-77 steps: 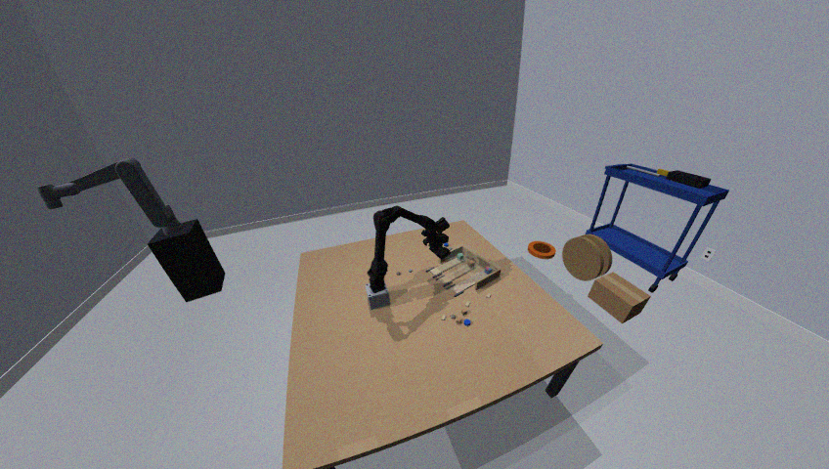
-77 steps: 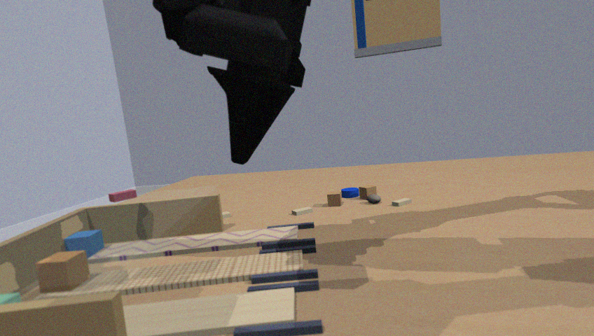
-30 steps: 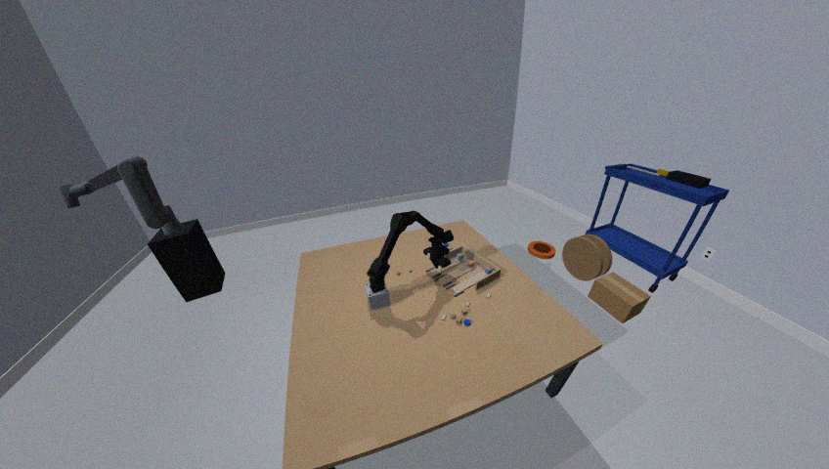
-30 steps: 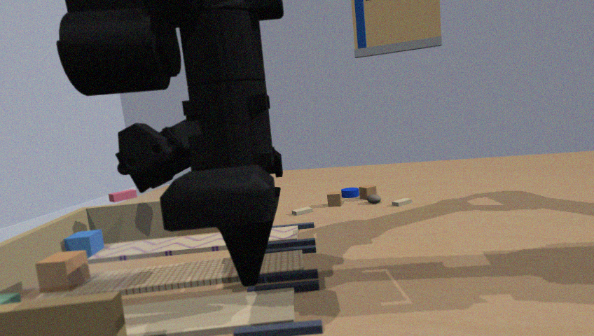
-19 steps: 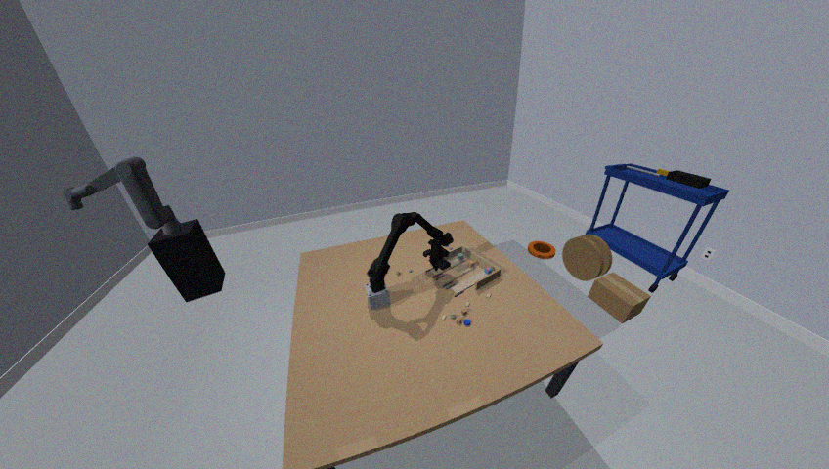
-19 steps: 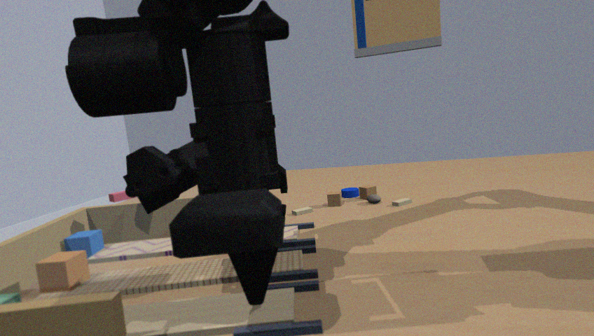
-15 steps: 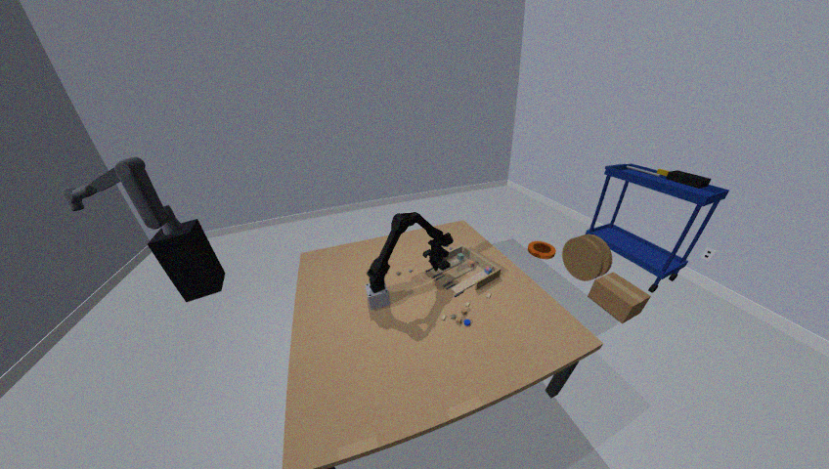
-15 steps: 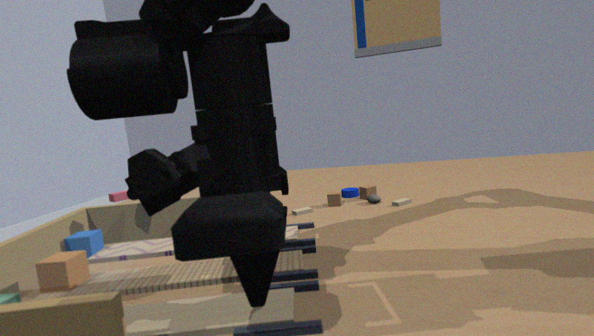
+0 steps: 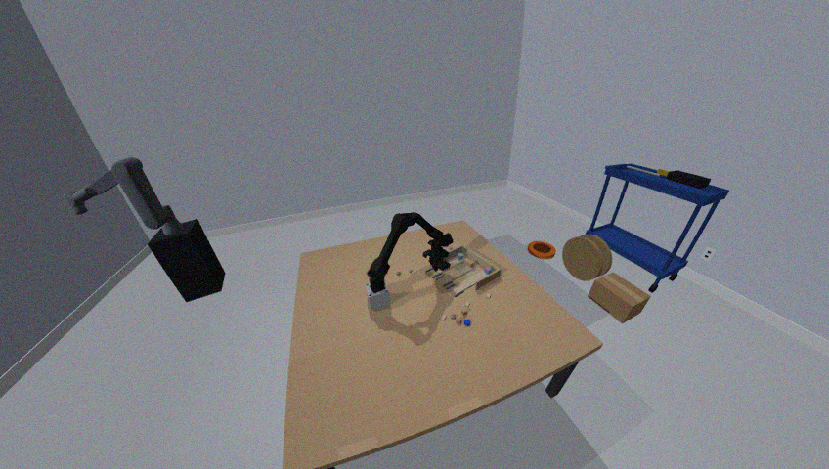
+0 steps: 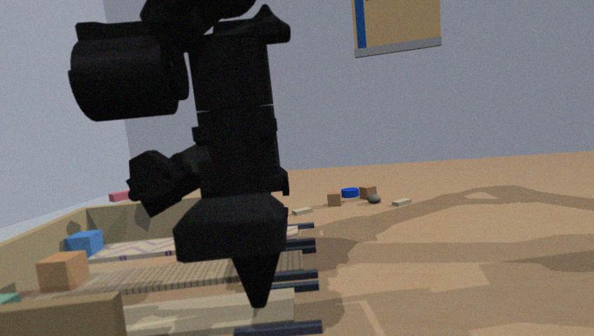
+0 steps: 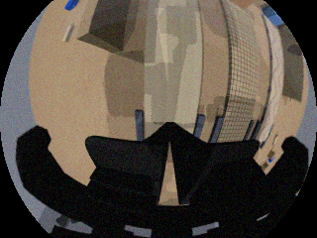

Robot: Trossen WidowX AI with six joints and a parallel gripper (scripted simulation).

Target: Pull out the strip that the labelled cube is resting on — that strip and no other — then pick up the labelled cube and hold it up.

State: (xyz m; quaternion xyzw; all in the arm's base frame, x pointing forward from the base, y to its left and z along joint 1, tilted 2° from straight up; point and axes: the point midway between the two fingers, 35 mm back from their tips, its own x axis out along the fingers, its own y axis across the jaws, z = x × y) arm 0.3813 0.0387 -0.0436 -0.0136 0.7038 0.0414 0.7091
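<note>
Now: gripper tip 20 cm short of the green cube labelled c, 2 cm to the right of it and 1 cm below it. From my gripper tip the other things lie so: red block: 21 cm to the right, 21 cm ahead, 6 cm above.
</note>
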